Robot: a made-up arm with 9 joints. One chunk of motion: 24 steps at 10 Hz.
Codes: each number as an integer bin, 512 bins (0 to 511) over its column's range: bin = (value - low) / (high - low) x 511, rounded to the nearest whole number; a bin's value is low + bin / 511 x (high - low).
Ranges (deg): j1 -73..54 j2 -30..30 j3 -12..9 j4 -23..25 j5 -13..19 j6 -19..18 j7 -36..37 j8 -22..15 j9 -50..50
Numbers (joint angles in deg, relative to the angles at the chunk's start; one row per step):
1: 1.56 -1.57 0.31 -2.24 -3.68 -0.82 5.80 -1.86 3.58
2: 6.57 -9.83 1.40 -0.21 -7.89 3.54 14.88 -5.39 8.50
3: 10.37 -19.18 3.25 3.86 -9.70 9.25 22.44 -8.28 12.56
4: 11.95 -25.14 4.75 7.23 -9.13 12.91 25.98 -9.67 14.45
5: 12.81 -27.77 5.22 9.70 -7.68 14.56 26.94 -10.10 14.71
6: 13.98 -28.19 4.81 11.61 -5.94 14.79 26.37 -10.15 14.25
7: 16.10 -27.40 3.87 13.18 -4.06 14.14 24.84 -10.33 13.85
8: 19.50 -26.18 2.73 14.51 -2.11 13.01 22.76 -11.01 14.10
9: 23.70 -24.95 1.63 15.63 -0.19 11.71 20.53 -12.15 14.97
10: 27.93 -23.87 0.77 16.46 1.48 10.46 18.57 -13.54 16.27
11: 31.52 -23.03 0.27 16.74 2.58 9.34 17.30 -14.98 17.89
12: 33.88 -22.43 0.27 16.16 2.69 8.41 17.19 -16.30 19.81
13: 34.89 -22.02 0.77 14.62 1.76 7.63 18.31 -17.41 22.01
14: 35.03 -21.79 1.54 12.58 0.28 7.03 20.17 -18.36 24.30
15: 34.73 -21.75 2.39 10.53 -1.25 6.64 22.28 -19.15 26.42
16: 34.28 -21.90 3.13 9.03 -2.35 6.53 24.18 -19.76 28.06
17: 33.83 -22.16 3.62 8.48 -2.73 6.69 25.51 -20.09 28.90
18: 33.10 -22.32 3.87 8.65 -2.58 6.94 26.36 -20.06 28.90
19: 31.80 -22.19 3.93 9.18 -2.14 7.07 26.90 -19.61 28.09
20: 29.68 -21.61 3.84 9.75 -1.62 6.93 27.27 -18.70 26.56
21: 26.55 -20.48 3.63 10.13 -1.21 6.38 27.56 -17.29 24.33
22: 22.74 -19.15 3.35 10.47 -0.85 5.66 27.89 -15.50 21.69
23: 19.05 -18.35 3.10 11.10 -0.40 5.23 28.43 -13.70 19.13
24: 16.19 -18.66 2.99 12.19 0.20 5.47 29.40 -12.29 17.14
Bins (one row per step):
1: 300 242 300 221 149 251 293 278 274
2: 320 172 326 243 82 311 356 229 299
3: 335 92 371 286 53 390 409 189 320
4: 342 41 408 322 62 441 434 170 329
5: 345 19 419 348 85 463 441 164 331
6: 350 15 409 368 113 467 437 164 328
7: 359 22 386 385 143 458 426 161 326
8: 372 33 358 399 174 442 411 152 328
9: 389 43 332 411 205 424 396 136 332
10: 406 52 311 420 231 407 382 117 339
11: 421 59 299 423 249 391 373 97 347
12: 430 64 299 417 251 379 372 79 357
13: 434 68 311 400 236 368 380 63 368
14: 435 70 329 379 212 359 393 50 380
15: 433 70 350 357 188 354 408 39 391
16: 432 69 368 341 170 353 421 31 399
17: 430 67 380 335 164 355 431 26 403
18: 427 65 386 337 166 358 437 27 403
19: 422 67 388 343 173 360 440 33 399
20: 413 71 385 349 182 358 443 46 391
21: 401 81 380 353 188 351 445 65 380
22: 385 92 374 356 194 341 447 90 366
23: 370 99 367 363 201 335 451 115 353
24: 359 97 365 375 211 338 458 134 343

